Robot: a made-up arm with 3 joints. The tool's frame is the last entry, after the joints.
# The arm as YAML. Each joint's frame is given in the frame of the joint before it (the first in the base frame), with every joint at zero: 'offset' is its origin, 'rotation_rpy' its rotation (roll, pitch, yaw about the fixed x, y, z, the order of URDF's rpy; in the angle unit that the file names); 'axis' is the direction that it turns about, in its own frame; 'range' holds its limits. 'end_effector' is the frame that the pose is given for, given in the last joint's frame.
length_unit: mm
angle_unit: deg
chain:
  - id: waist
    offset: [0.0, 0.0, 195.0]
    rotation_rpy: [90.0, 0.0, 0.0]
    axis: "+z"
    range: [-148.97, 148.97]
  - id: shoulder
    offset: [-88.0, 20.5, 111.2]
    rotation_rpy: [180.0, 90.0, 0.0]
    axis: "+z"
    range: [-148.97, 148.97]
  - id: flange
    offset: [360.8, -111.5, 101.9]
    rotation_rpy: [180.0, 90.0, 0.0]
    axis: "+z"
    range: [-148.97, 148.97]
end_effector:
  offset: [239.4, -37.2, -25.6]
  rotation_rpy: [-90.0, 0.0, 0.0]
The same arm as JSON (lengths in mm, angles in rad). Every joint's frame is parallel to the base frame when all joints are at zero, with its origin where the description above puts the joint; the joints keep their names.
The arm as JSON. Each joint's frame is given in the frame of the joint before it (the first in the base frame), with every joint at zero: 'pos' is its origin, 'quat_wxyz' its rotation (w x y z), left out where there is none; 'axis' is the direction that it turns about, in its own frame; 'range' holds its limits. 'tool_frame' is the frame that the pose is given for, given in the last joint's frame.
{"length_unit": "mm", "angle_unit": "rad", "joints": [
  {"joint": "waist", "pos": [0.0, 0.0, 195.0], "axis": [0.0, -1.0, 0.0], "range": [-2.6, 2.6]},
  {"joint": "shoulder", "pos": [-88.0, -111.2, 20.5], "axis": [-1.0, 0.0, 0.0], "range": [-2.6, 2.6]},
  {"joint": "flange", "pos": [-101.9, 360.8, 111.5], "axis": [0.0, -1.0, 0.0], "range": [-2.6, 2.6]}
], "tool_frame": {"pos": [239.4, 25.6, -37.2]}}

